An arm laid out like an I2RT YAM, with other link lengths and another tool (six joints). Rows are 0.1 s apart.
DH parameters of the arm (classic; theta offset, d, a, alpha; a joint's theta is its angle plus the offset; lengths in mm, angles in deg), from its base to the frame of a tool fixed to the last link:
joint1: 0 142.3 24 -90
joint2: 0 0 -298.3 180
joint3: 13.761 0 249.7 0
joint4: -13.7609 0.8 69.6 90
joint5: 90 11.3 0 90
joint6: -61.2 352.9 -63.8 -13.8
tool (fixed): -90 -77.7 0 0
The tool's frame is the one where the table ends.
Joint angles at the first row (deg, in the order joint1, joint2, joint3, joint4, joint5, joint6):
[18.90, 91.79, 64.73, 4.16, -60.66, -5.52]
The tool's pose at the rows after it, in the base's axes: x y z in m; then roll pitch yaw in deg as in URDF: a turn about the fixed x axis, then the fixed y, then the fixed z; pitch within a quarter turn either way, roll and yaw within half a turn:
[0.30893 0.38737 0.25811 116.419 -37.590 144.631]
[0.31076 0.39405 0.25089 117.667 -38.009 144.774]
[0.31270 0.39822 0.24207 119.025 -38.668 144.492]
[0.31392 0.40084 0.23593 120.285 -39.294 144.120]
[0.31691 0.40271 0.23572 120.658 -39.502 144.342]
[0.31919 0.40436 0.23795 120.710 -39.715 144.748]
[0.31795 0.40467 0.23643 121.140 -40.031 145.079]
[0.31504 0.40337 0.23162 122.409 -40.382 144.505]
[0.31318 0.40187 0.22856 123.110 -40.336 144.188]
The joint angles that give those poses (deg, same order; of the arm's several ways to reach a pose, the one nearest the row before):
[19.62, 94.39, 67.64, 3.24, -60.42, -5.89]
[20.40, 96.58, 69.27, 2.31, -60.45, -6.39]
[20.82, 98.50, 70.17, 1.89, -60.55, -6.61]
[21.06, 99.94, 71.09, 1.08, -60.71, -6.81]
[21.08, 101.14, 72.75, -0.08, -61.10, -7.20]
[21.08, 102.02, 74.30, -1.04, -61.56, -7.35]
[21.08, 102.63, 74.94, -1.94, -62.13, -7.84]
[21.08, 102.85, 74.94, -3.35, -62.21, -8.56]
[21.04, 102.85, 74.91, -4.47, -62.19, -9.37]

